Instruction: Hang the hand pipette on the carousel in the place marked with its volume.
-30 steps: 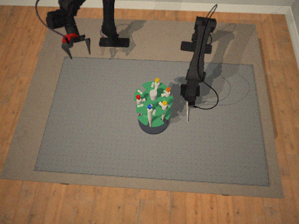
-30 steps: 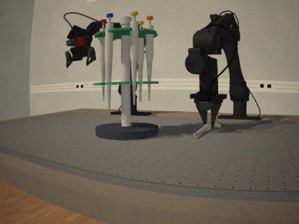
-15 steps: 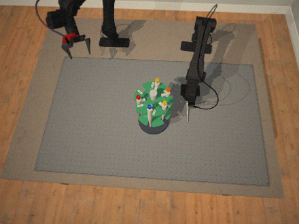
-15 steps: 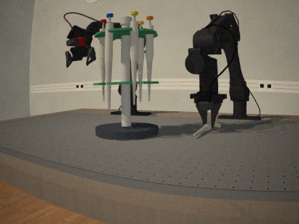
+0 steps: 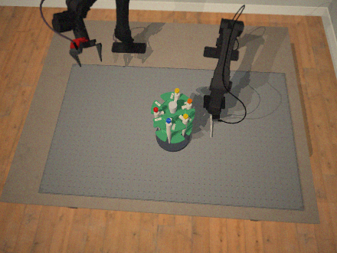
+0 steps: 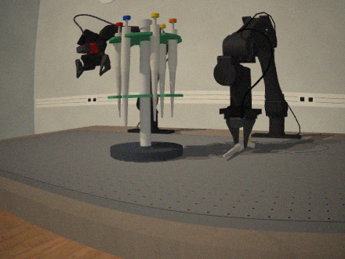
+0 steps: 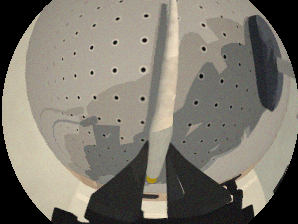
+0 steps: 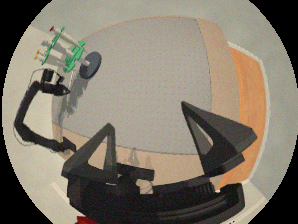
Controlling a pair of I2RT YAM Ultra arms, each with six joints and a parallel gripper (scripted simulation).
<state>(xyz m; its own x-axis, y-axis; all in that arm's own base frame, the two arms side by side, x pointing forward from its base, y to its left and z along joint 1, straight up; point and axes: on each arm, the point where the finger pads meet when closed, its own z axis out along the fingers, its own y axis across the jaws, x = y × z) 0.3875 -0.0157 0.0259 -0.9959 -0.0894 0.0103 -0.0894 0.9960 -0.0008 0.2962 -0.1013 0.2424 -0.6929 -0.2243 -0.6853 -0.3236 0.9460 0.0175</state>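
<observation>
Now: left hand 2 cm short of the pipette and 1 cm to the right of it.
</observation>
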